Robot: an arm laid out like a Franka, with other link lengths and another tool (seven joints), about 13 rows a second.
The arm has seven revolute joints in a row. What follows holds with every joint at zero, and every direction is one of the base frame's.
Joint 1 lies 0.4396 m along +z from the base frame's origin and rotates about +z.
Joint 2 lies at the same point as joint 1 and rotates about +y.
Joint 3 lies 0.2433 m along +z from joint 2 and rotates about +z.
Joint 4 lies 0.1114 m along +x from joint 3 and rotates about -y.
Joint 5 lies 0.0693 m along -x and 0.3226 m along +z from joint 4 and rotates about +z.
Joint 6 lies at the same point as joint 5 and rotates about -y.
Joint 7 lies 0.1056 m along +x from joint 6 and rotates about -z.
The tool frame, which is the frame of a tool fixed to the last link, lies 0.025 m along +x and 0.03 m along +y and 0.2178 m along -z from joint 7; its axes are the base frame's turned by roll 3.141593, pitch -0.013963 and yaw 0.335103 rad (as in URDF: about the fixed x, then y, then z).
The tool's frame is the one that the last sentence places.
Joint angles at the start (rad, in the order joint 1, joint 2, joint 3, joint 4, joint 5, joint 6, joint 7):
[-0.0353, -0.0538, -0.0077, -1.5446, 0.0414, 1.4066, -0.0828]
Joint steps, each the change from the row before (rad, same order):
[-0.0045, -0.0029, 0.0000, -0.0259, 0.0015, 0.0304, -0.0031]
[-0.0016, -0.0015, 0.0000, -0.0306, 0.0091, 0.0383, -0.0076]
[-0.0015, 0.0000, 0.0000, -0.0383, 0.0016, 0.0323, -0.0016]
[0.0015, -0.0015, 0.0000, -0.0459, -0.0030, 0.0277, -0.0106]
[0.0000, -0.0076, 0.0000, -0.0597, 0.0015, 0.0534, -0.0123]
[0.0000, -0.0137, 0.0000, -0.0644, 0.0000, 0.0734, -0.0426]
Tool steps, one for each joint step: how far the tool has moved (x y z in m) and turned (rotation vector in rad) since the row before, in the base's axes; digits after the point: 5 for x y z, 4 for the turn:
[0.00308, -0.00221, -0.00612, 0.0015, -0.0076, -0.0026]
[0.00404, 0.00103, -0.00770, 0.0093, -0.0100, 0.0045]
[0.00146, -0.00066, -0.01293, 0.0020, 0.0059, -0.0016]
[-0.00188, 0.00029, -0.01619, -0.0014, 0.0163, 0.0107]
[0.00036, 0.00023, -0.01608, 0.0023, -0.0020, 0.0094]
[0.00175, 0.00027, -0.01279, 0.0017, -0.0249, 0.0386]

